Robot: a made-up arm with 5 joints.
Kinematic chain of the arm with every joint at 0, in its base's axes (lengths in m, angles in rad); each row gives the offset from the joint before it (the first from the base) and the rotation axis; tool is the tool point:
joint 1: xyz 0 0 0.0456 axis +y
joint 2: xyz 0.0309 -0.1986 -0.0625 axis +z
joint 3: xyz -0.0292 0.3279 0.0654 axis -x
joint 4: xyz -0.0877 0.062 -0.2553 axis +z
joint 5: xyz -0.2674 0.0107 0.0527 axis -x
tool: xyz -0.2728 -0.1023 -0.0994
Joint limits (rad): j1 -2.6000..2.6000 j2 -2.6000..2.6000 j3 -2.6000..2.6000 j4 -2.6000..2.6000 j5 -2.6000..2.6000
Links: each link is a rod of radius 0.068 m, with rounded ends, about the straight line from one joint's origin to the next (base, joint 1, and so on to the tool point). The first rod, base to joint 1, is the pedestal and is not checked.
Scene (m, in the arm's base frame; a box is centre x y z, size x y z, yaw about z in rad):
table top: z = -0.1
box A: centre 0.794 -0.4 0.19 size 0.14 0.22 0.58 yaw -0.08
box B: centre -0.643 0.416 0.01 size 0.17 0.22 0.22 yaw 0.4
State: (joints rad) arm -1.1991 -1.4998 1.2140 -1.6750 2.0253
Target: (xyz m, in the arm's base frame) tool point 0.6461 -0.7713 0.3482
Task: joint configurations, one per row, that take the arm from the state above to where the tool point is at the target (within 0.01 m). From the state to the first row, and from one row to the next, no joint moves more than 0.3 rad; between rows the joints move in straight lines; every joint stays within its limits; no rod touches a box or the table.
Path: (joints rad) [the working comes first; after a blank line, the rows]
Joints at the target: -0.9292 -2.3981 0.4865 -1.7515 2.0272
Straight joint move there: touches box A.

1: -1.2134 -1.5835 0.9162 -1.7668 1.8269
2: -1.2277 -1.6672 0.6183 -1.8586 1.6286
3: -1.2420 -1.7508 0.3205 -1.9504 1.4302
4: -1.2562 -1.8345 0.0226 -2.0422 1.2318
5: -1.2705 -1.9182 -0.2752 -2.1340 1.0335
6: -1.1852 -2.0382 -0.0848 -2.0384 1.2819
7: -1.0999 -2.1581 0.1056 -1.9428 1.5303
8: -1.0145 -2.2781 0.2961 -1.8471 1.7788
9: -0.9292 -2.3981 0.4865 -1.7515 2.0272

